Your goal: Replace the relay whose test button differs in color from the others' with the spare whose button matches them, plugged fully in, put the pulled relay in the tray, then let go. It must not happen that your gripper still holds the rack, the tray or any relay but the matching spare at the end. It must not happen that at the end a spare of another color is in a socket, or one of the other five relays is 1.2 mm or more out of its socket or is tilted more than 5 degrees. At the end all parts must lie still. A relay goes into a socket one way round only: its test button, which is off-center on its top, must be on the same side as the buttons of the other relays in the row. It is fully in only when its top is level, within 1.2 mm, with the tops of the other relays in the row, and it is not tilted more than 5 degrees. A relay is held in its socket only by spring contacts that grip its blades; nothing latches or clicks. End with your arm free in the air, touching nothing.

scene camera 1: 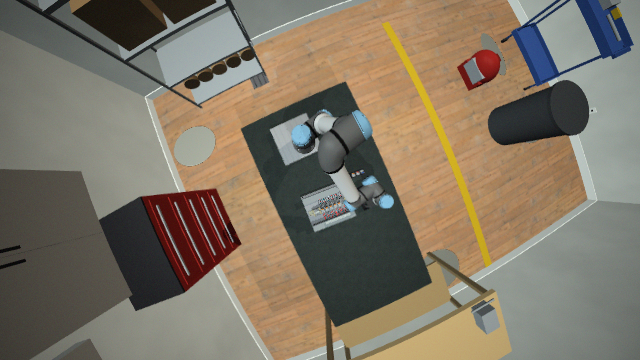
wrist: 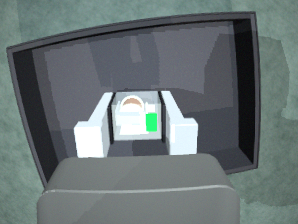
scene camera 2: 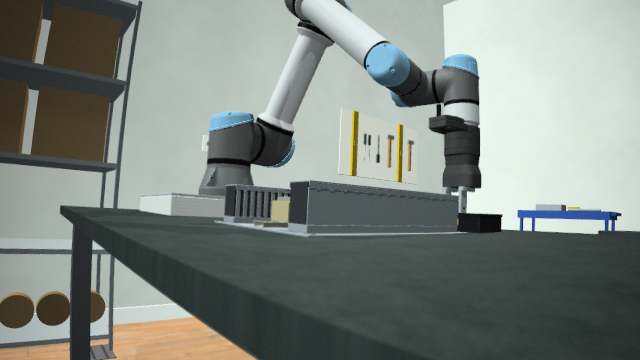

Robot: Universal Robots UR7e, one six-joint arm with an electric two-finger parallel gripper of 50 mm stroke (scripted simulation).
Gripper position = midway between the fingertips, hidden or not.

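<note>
You'd see my gripper (scene camera 2: 454, 219), which is also at (wrist: 137, 107). Then there's a tray (scene camera 2: 467, 222), and the wrist view (wrist: 210, 64) shows that tray too. A white relay (wrist: 136, 115) is there as well.
</note>
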